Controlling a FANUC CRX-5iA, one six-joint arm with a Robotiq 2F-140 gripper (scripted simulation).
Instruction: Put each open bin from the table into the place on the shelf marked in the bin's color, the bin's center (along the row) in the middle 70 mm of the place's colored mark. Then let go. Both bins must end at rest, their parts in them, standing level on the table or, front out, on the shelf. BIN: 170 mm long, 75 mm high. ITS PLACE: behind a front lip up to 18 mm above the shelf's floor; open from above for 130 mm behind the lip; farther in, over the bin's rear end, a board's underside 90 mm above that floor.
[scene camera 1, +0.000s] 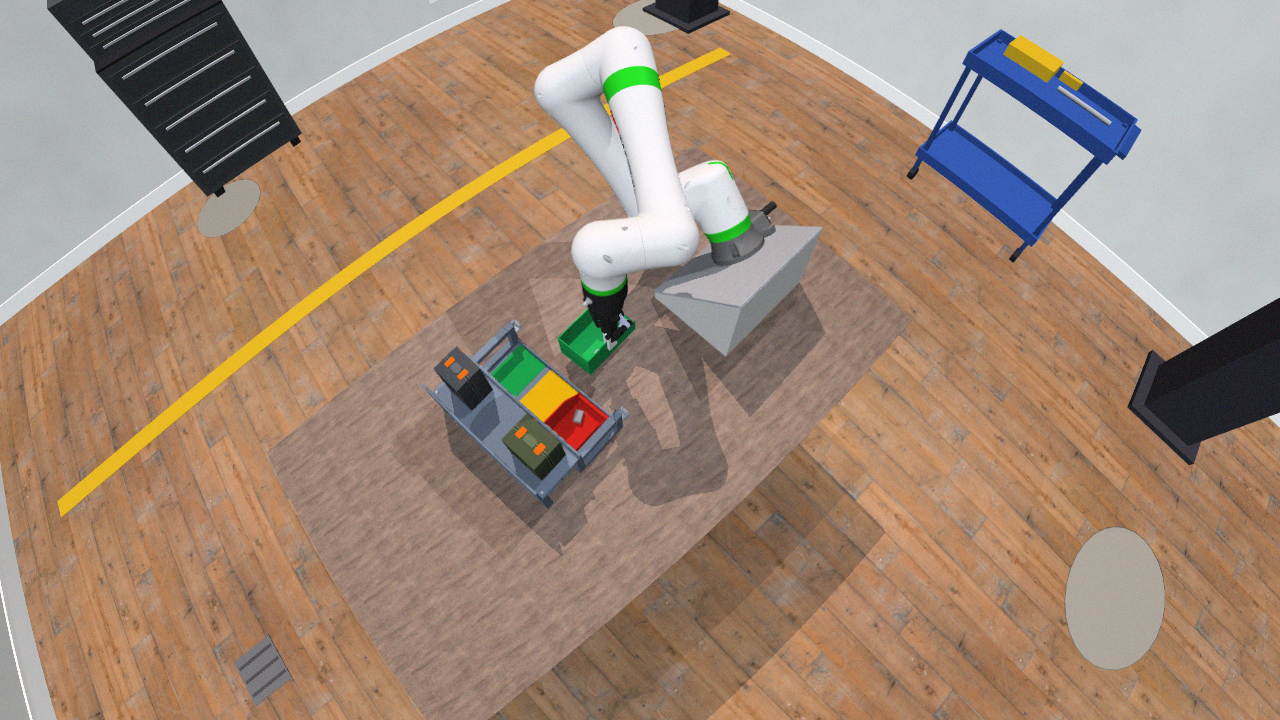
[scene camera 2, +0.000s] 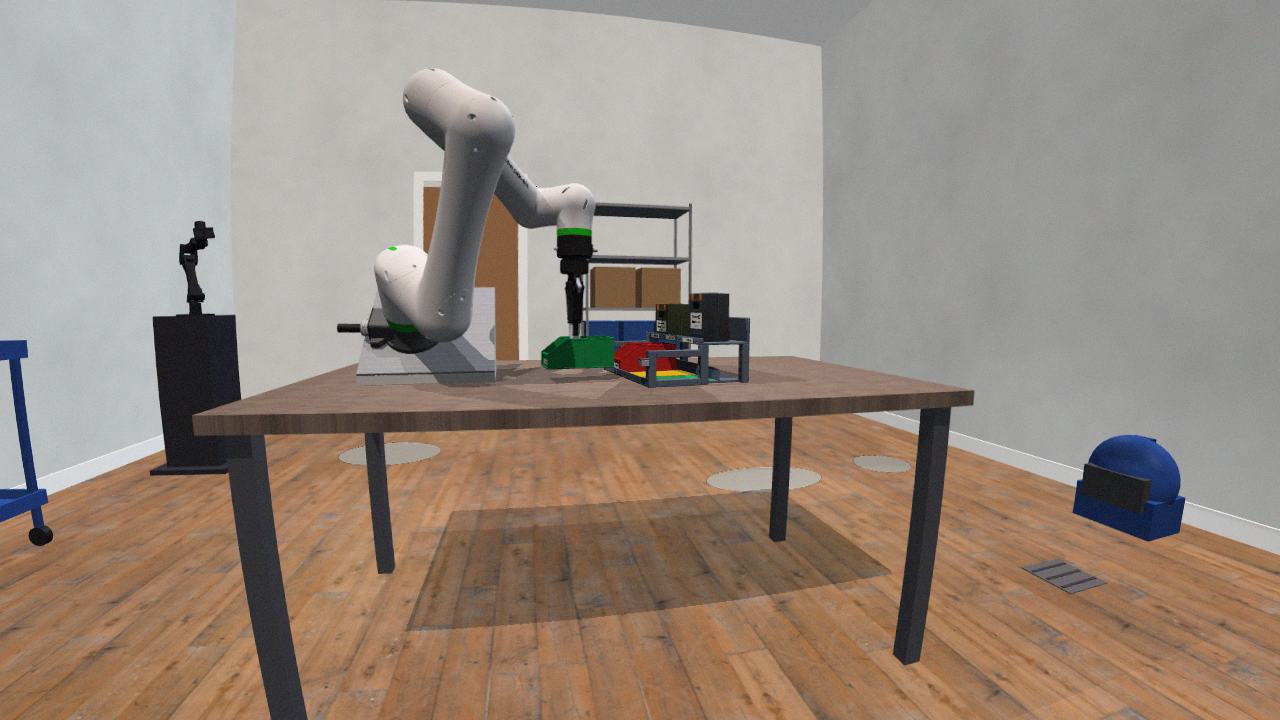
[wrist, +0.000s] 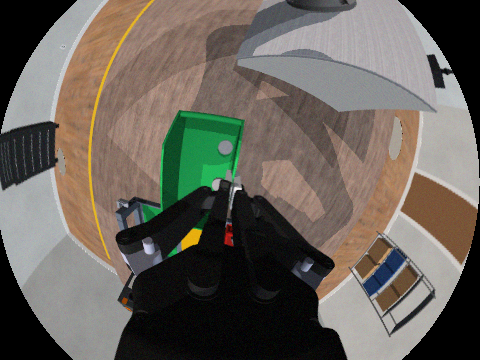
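Distances from the lens: my gripper (scene camera 1: 610, 344) at 1.33 m from the lens, a green bin (scene camera 1: 582, 336) at 1.39 m from the lens, a colored mark (scene camera 1: 521, 367) at 1.41 m from the lens.
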